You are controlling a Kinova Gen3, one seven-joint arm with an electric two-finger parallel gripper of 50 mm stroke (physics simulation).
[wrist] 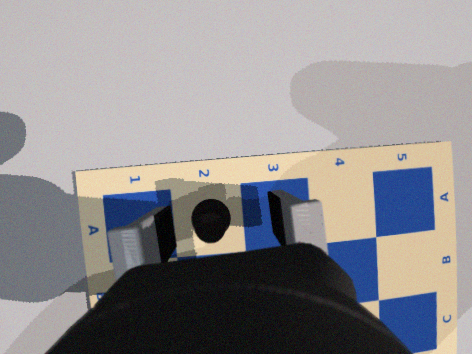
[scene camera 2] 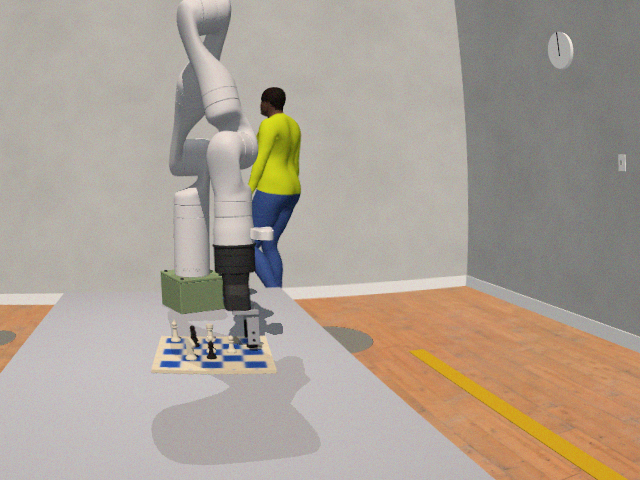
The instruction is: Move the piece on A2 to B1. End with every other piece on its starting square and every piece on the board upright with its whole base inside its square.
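Frame: origin at the arm's base, x back, y right, z up, level; metres.
Where they show: gripper, fingertip midpoint: (wrist: 221,219) (scene camera 2: 252,340); arm's base, link origin: (scene camera 2: 192,273).
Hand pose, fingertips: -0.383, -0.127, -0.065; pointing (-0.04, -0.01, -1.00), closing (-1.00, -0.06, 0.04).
Note:
Things, the pixels of their top centre, and the offset from my fingertips, as dx, dy, dz.
- A2, top centre: (wrist: 210,228) (scene camera 2: 251,329) +0.006, +0.001, +0.020
- board, top centre: (wrist: 285,343) (scene camera 2: 212,352) -0.031, +0.078, -0.014
- white rook, top centre: (scene camera 2: 209,324) +0.049, +0.081, +0.020
- white knight, top centre: (scene camera 2: 189,338) -0.073, +0.116, +0.026
- tall white piece, top centre: (scene camera 2: 173,319) +0.047, +0.153, +0.030
The black piece on A2 (scene camera 2: 253,346) (wrist: 211,220) stands between the fingers; in the scene view a finger hides most of it, and in the wrist view its round dark top shows, nearer the left finger. My gripper (scene camera 2: 251,341) (wrist: 221,219) is open, lowered around this piece, with a gap on both sides in the wrist view. The board (scene camera 2: 214,370) (wrist: 446,227) has blue and cream squares. B1 is mostly hidden by the left finger and the gripper body in the wrist view.
A white piece (scene camera 2: 231,344) stands beside the gripper on the board. Farther left are a white rook (scene camera 2: 209,332), two black pieces (scene camera 2: 193,335) (scene camera 2: 210,351), a white knight (scene camera 2: 190,350) and a tall white piece (scene camera 2: 175,331). A person (scene camera 2: 279,155) stands behind the table.

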